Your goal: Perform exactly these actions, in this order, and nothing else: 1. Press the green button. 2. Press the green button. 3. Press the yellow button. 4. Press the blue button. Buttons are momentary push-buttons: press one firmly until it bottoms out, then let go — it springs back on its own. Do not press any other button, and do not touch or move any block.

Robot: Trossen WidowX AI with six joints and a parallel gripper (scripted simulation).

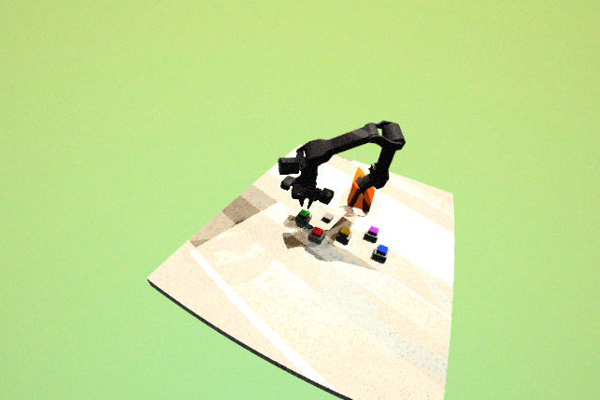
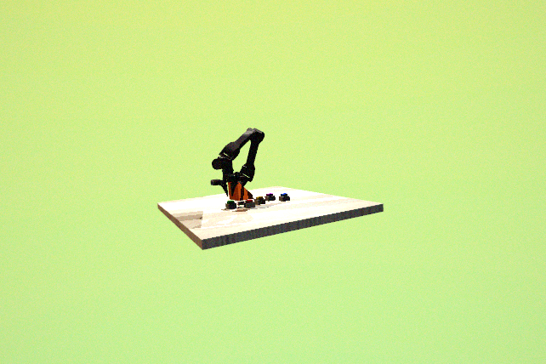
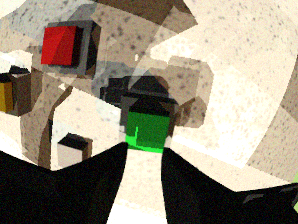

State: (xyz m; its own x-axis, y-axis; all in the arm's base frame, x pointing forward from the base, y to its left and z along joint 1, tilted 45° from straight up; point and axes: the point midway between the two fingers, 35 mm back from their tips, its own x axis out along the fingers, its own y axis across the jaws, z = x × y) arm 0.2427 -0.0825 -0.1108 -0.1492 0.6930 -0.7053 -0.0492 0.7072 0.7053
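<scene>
The green button lies 30 mm below my gripper tip. The rest, counted from my gripper tip: yellow button: 170 mm to the left, 30 mm below; then purple button: 60 mm behind, 260 mm to the left, 30 mm below; then red button: 60 mm ahead, 80 mm to the left, 30 mm below.
</scene>
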